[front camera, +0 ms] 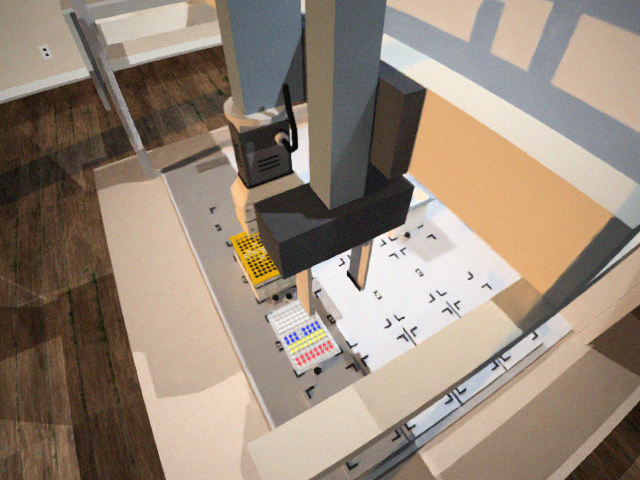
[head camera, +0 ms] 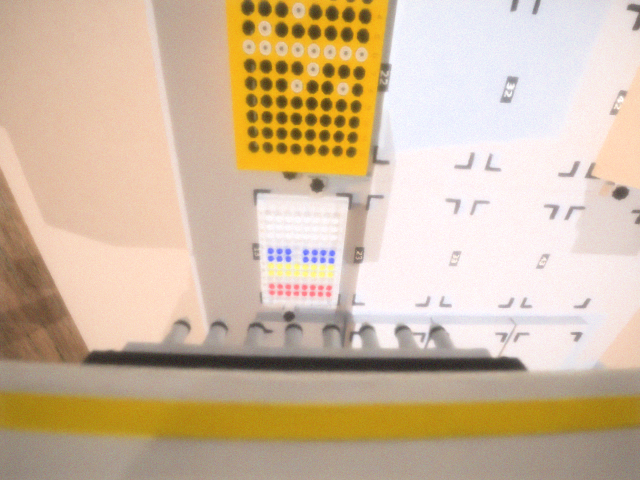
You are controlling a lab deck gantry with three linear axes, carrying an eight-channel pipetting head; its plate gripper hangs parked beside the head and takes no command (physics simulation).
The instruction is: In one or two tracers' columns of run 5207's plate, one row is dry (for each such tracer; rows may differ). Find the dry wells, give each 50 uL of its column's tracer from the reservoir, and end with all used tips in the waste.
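The plate lies ahead of the head in the head view. It shows two blue, two yellow and two red columns. Both blue columns have a pale gap at the fourth well from the left; yellow and red show no gap. The head's channels carry no tips. The yellow tip rack holds one full line of pale tips and several scattered ones. My parked gripper hangs under the head with its fingers wide apart, empty. The waste bin is partly hidden. The reservoir's troughs are hidden behind the head.
The head's dark block hangs above the deck behind the plate in the front view. A dark box with a bent black lever stands at the back left. A beige front rail crosses the near side.
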